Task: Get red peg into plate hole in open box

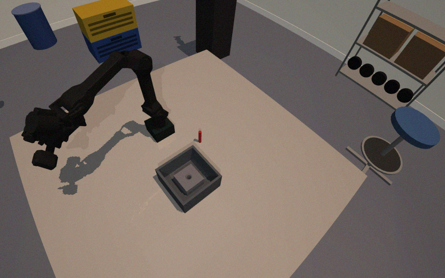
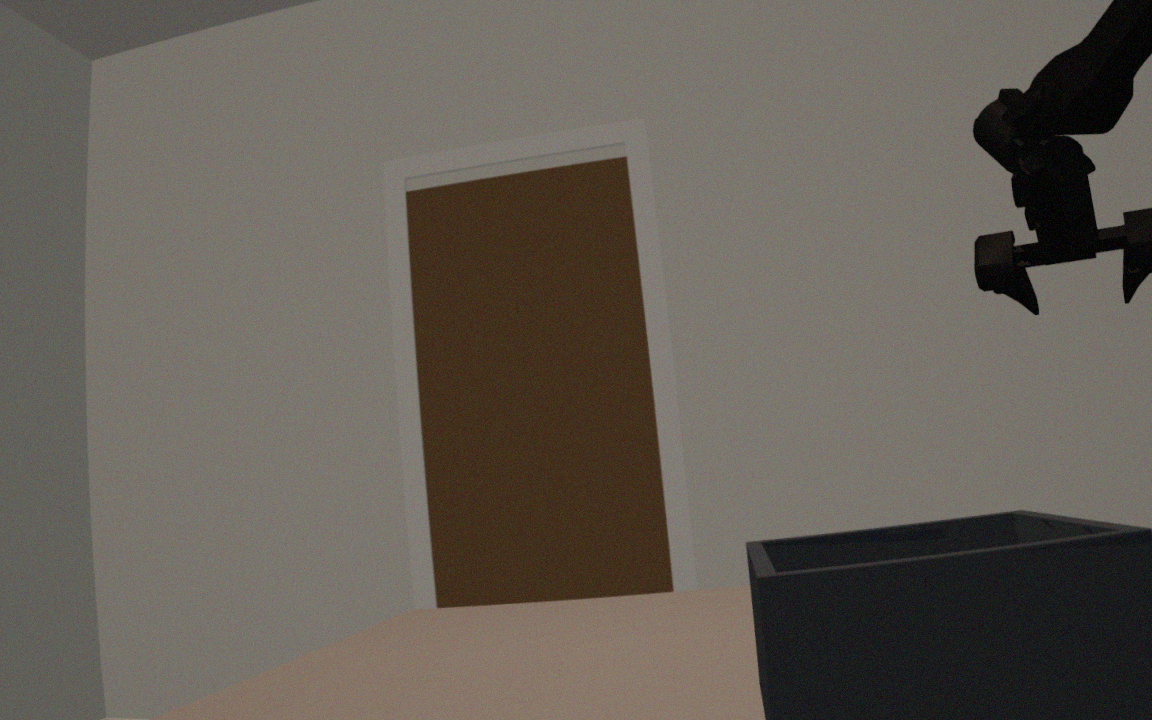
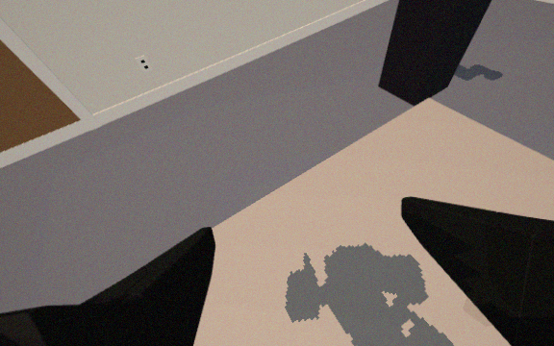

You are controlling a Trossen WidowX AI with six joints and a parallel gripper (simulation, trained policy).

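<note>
Now: gripper tip 150 mm short of the red peg, 570 mm to the right of it and 230 mm above it. The rest, counted from my gripper tip: grey plate 290 mm ahead, 400 mm to the left, 230 mm below; then grey box 290 mm ahead, 400 mm to the left, 240 mm below.
</note>
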